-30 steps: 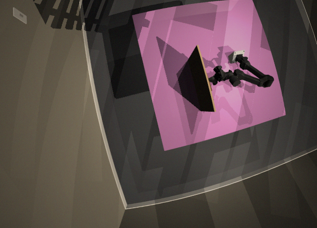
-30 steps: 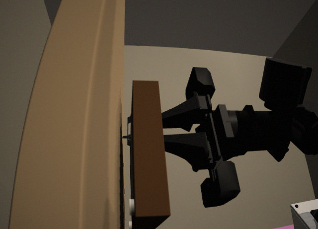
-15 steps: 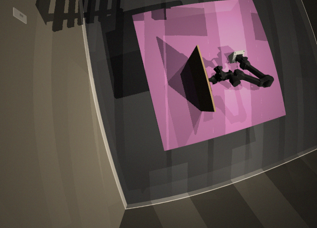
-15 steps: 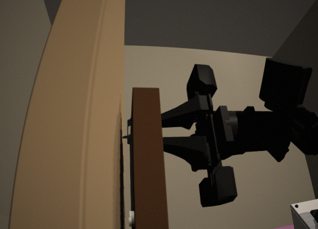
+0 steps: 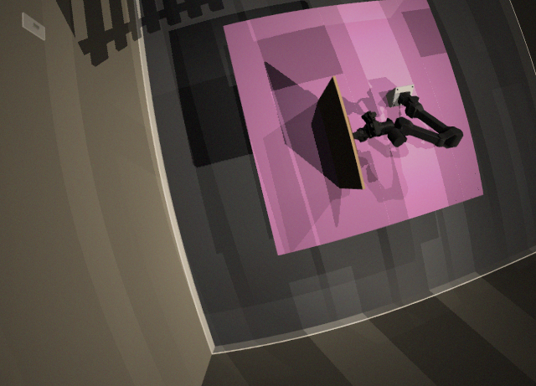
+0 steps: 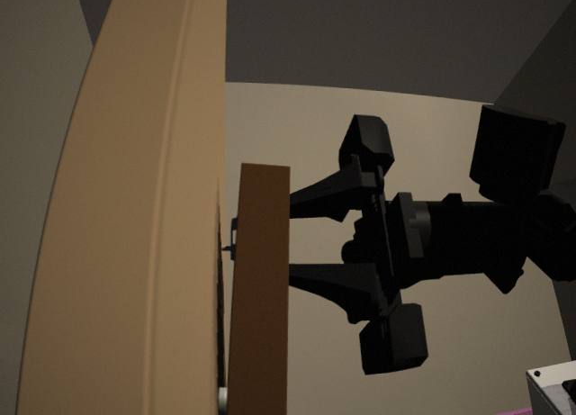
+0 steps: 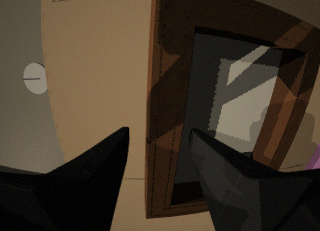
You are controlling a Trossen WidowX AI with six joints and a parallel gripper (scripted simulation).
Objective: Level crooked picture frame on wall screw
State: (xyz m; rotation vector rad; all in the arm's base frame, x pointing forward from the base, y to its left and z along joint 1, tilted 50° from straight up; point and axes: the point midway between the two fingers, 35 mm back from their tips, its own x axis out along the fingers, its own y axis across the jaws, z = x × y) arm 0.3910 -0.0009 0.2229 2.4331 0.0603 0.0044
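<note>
Now: the brown wooden picture frame 1 cm ahead of my gripper tip and 5 cm below it. The rest, counted from my gripper tip: tan wall board: 2 cm ahead, 1 cm to the right, 7 cm below.
</note>
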